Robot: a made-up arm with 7 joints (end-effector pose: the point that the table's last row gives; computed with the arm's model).
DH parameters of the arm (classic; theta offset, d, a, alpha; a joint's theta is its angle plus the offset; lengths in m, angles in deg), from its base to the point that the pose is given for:
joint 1: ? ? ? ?
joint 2: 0 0 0 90
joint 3: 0 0.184 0.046 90
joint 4: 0 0 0.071 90
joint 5: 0 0.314 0 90
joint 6: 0 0 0.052 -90
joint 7: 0 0.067 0 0
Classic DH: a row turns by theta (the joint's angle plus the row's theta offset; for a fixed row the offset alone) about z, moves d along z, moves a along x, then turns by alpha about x.
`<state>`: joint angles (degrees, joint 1 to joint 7).
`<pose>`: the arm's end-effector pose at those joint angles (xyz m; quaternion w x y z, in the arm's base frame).
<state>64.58 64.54 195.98 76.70 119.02 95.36 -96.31</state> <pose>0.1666 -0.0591 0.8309 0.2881 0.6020 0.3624 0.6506</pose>
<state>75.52 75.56 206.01 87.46 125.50 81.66 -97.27</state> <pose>0.2657 0.1107 0.8119 0.2694 0.5088 0.5169 0.6335</pose>
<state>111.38 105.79 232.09 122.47 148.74 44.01 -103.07</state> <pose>0.0691 0.5668 0.4649 0.0132 -0.1212 -0.8110 -0.5722</pose>
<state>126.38 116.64 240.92 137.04 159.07 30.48 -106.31</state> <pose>-0.1198 0.5613 0.2838 0.1569 -0.0143 -0.8556 -0.4930</pose>
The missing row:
joint 1: 0 0.394 0 -90
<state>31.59 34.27 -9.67 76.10 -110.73 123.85 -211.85</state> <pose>0.4276 0.0963 0.3597 0.4352 0.2545 -0.3079 0.8069</pose>
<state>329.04 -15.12 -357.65 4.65 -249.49 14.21 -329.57</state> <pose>0.1458 -0.1180 0.2353 0.2374 -0.1086 0.9649 -0.0282</pose>
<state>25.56 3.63 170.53 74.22 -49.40 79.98 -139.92</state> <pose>-0.4062 -0.0708 0.5336 0.3655 -0.9074 0.1102 0.1760</pose>
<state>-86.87 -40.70 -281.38 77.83 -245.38 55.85 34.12</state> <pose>0.4405 0.0927 0.5737 0.6081 -0.6226 0.4796 -0.1125</pose>
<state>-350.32 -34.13 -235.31 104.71 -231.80 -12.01 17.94</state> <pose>-0.3787 0.2941 0.5460 0.5643 -0.7515 -0.0498 0.3380</pose>
